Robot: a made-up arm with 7 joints.
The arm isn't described. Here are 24 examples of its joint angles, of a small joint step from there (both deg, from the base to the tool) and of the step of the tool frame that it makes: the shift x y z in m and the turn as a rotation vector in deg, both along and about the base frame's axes.
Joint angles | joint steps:
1: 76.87 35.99 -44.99 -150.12 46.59 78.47 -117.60 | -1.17 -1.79 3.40 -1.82 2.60 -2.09 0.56
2: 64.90 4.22 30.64 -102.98 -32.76 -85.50 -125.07 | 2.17 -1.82 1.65 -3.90 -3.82 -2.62 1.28
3: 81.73 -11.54 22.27 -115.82 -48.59 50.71 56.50 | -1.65 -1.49 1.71 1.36 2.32 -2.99 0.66
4: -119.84 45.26 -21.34 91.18 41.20 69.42 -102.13 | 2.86 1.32 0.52 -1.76 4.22 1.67 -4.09
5: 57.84 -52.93 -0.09 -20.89 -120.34 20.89 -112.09 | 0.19 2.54 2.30 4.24 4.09 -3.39 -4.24
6: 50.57 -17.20 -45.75 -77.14 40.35 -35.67 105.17 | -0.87 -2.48 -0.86 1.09 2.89 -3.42 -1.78
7: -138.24 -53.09 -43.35 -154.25 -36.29 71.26 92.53 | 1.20 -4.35 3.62 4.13 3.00 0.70 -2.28
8: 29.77 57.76 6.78 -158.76 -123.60 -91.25 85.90 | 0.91 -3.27 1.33 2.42 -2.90 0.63 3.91
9: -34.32 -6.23 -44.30 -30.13 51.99 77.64 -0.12 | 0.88 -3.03 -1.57 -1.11 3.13 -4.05 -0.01
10: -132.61 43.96 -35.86 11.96 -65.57 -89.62 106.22 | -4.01 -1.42 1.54 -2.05 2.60 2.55 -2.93
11: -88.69 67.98 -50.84 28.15 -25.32 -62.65 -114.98 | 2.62 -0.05 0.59 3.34 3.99 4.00 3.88
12: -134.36 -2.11 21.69 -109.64 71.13 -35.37 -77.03 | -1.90 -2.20 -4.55 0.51 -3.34 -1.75 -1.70
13: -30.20 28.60 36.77 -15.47 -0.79 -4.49 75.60 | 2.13 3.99 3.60 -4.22 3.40 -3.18 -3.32
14: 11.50 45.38 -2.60 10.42 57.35 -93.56 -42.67 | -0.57 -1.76 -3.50 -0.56 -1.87 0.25 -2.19
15: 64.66 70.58 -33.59 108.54 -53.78 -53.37 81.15 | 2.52 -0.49 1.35 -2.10 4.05 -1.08 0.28
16: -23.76 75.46 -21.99 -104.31 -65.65 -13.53 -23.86 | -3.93 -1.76 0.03 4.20 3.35 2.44 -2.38
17: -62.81 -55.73 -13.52 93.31 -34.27 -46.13 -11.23 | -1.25 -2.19 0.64 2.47 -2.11 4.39 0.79
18: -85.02 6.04 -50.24 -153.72 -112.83 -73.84 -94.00 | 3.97 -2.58 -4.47 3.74 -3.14 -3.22 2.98
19: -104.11 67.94 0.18 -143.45 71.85 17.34 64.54 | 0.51 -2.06 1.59 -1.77 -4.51 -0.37 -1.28
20: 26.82 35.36 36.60 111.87 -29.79 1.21 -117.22 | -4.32 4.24 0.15 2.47 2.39 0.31 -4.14
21: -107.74 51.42 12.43 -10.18 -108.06 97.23 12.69 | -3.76 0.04 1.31 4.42 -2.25 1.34 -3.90
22: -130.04 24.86 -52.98 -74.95 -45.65 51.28 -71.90 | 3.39 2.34 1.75 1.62 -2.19 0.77 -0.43
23: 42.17 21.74 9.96 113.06 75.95 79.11 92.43 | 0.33 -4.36 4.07 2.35 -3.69 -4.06 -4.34
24: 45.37 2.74 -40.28 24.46 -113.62 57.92 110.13 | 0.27 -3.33 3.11 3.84 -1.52 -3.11 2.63
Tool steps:
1: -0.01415 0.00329 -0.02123 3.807 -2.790 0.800
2: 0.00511 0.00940 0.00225 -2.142 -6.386 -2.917
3: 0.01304 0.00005 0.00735 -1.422 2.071 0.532
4: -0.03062 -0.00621 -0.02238 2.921 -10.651 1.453
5: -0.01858 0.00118 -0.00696 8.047 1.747 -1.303
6: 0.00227 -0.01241 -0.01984 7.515 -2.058 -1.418
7: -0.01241 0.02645 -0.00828 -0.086 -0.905 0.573
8: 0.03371 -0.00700 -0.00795 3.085 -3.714 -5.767
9: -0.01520 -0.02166 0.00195 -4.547 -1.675 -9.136
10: 0.00699 0.03616 -0.01880 -1.183 3.121 2.761
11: -0.01308 0.00007 -0.00214 4.629 -8.483 4.425
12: -0.00829 -0.01429 -0.01329 -3.892 0.158 0.581
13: 0.03590 0.01186 -0.00771 8.216 -10.560 1.712
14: -0.00697 0.00561 -0.00925 3.908 2.635 1.914
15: -0.00018 -0.00887 -0.06687 2.664 -8.703 1.676
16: 0.01547 -0.00282 0.00209 -3.940 8.865 1.088
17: 0.03660 0.00696 -0.01593 4.452 1.805 -5.115
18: -0.02858 -0.00925 0.01583 -0.322 -1.941 -1.744
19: 0.02639 -0.00293 0.04007 -4.190 -4.491 0.974
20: -0.00024 -0.04427 0.05565 -7.251 1.957 1.338
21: 0.05395 -0.02497 -0.00393 1.178 4.796 1.898
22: 0.01429 0.01880 0.04062 6.059 -3.964 0.447
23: -0.03832 0.04660 -0.02909 -3.218 0.613 -3.096
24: -0.02135 0.02248 0.00436 -1.584 4.728 -0.215
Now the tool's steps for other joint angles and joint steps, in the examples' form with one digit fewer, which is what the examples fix.
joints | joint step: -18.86 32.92 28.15 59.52 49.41 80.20 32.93 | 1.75 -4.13 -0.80 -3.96 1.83 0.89 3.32
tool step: -0.0002 0.0194 -0.0061 3.33 -3.04 -4.66
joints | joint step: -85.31 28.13 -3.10 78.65 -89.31 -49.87 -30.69 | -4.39 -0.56 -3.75 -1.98 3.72 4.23 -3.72
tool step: 0.0238 -0.0159 -0.0343 1.53 4.17 -0.58
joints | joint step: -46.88 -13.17 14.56 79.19 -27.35 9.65 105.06 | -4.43 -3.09 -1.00 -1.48 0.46 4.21 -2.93
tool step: 0.0450 0.0208 -0.0029 -2.36 6.23 -1.13
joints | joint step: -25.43 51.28 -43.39 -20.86 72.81 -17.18 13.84 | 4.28 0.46 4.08 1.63 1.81 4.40 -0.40
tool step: 0.0083 -0.0083 0.0175 -1.01 -3.71 3.69
